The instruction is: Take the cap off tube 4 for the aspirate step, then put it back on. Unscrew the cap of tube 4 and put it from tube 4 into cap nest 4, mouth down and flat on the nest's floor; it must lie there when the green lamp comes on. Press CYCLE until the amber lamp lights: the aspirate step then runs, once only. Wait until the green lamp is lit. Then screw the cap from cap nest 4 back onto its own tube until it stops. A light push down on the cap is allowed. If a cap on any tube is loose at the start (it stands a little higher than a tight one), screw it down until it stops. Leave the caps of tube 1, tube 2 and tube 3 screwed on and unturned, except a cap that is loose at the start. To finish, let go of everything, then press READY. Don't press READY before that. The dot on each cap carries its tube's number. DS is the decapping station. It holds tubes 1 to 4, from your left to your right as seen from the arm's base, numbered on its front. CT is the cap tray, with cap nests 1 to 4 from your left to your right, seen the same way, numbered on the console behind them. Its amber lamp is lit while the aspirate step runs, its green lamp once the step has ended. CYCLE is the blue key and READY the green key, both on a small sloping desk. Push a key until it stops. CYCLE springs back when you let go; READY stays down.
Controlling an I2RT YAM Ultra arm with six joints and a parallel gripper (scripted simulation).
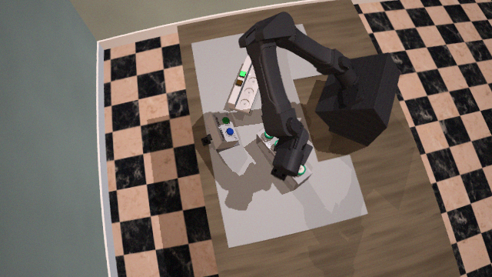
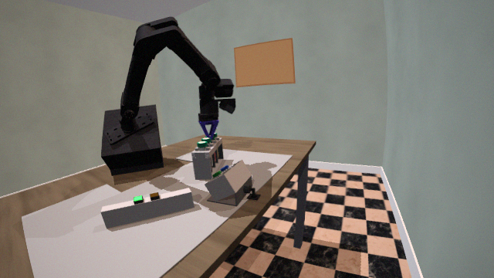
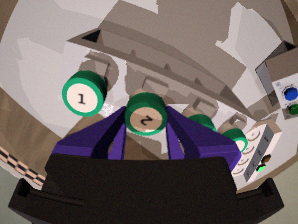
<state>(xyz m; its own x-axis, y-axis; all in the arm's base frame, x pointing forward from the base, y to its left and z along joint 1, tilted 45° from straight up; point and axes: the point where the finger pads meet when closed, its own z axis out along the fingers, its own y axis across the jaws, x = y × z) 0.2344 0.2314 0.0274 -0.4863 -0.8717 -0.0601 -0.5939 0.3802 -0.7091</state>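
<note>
Right now the cap 3 is 50 mm to the right of my hand and 20 mm ahead of it. Also, from my hand: cap 2: right at my hand; green ready key: 190 mm ahead, 180 mm to the right, 50 mm below; blue cycle key: 180 mm ahead, 140 mm to the right, 50 mm below.
</note>
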